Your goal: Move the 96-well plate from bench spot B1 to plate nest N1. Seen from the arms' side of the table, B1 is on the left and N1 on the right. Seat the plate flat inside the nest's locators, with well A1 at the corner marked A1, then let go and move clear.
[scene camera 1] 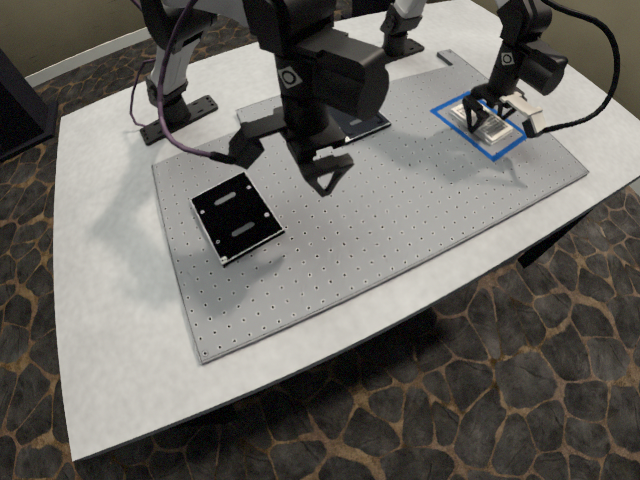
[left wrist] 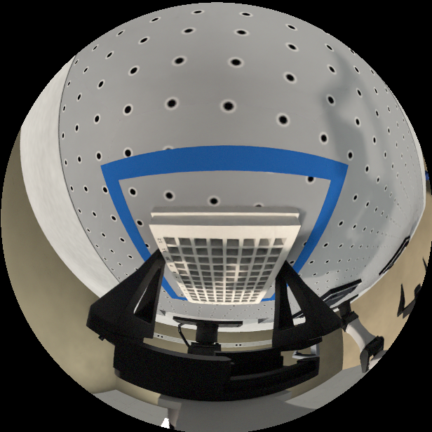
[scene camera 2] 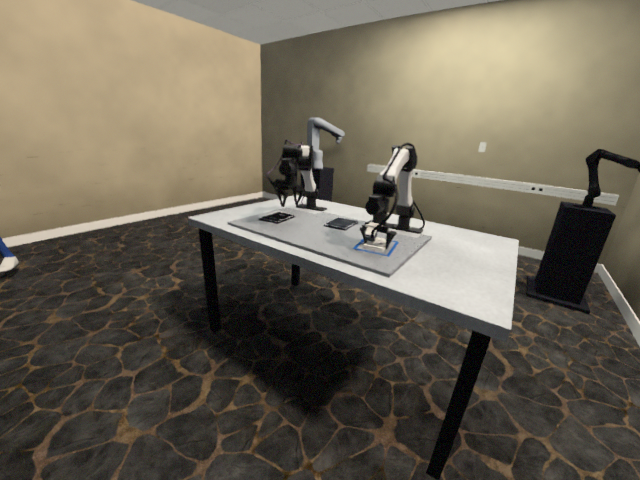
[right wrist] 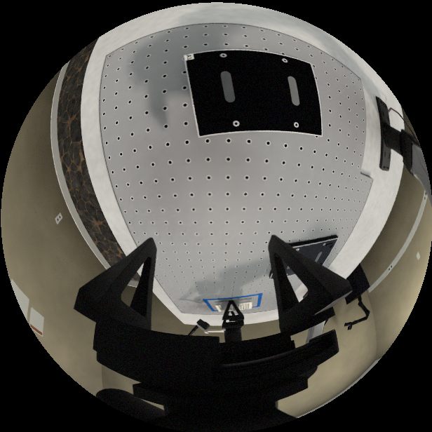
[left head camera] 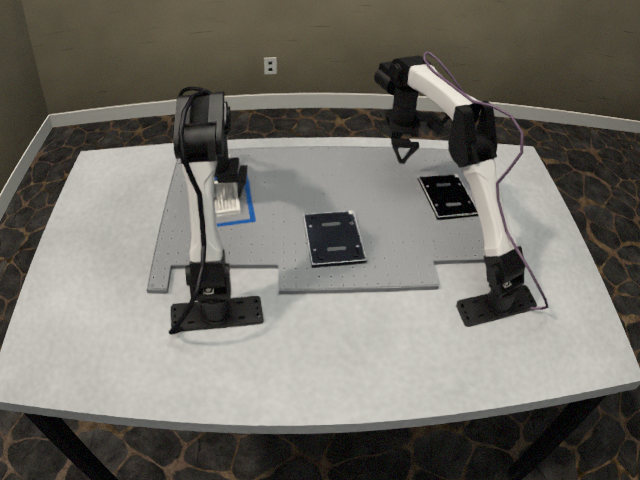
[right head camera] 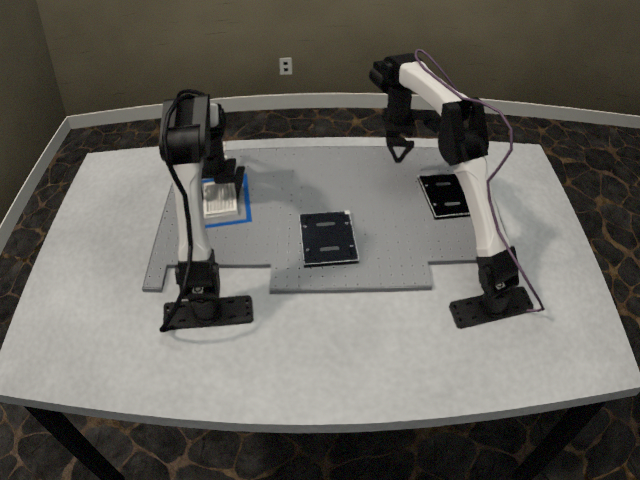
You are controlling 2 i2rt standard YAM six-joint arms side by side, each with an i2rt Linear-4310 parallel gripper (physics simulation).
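Places are measured from the left arm's base along level axes (x ahead, y left, z up), in metres.
Pixels of known places: left gripper, fingertip midpoint: [scene camera 1: 485, 126] [scene camera 2: 376, 246] [left head camera: 221, 196] [right head camera: 219, 196]; right gripper, fingertip midpoint: [scene camera 1: 312, 173] [scene camera 2: 289, 205] [left head camera: 398, 151] [right head camera: 396, 150]; left arm's base at its link origin: [scene camera 1: 392, 53] [scene camera 2: 402, 229] [left head camera: 215, 315] [right head camera: 207, 314]; right arm's base at its link origin: [scene camera 1: 179, 120] [scene camera 2: 311, 208] [left head camera: 497, 306] [right head camera: 492, 308].
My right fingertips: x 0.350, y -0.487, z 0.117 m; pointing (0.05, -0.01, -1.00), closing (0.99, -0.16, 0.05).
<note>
Ahead of a thing's pixels: the offset from my right fingertips to its top centre. "spot": to the spot under its first point. Level surfaces: height alone.
The white 96-well plate @(0.003 m ahead, 0.451 m left, 0.090 m down) [left head camera: 226, 199] [scene camera 1: 496, 131] [left wrist: 225, 230] lies flat inside blue outline B1 @(spot: 0.020 m back, 0.379 m left, 0.104 m down) [left head camera: 250, 202] [left wrist: 225, 158]. The number 12 shows near its left corner in the left wrist view. My left gripper [left wrist: 224, 258] is open, lowered over the plate, one finger along each long side. Whether the fingers touch it cannot be told. My right gripper [right wrist: 211, 242] is open and empty, high above the board. A black nest @(0.075 m back, 0.128 m right, 0.088 m down) [left head camera: 448, 196] [scene camera 1: 236, 219] [right wrist: 260, 92] lies at the right in the head views, with a corner label [right wrist: 189, 57]. No N1 label is legible.
A second black nest @(0.181 m back, 0.202 m left, 0.088 m down) [left head camera: 334, 238] [right head camera: 328, 238] lies at the board's middle, between the arms. Both nests and B1 are on the grey perforated board @(0.104 m down) [left head camera: 289, 196] [scene camera 1: 361, 248]. The right forearm [left head camera: 488, 206] partly covers the right nest in the head views.
</note>
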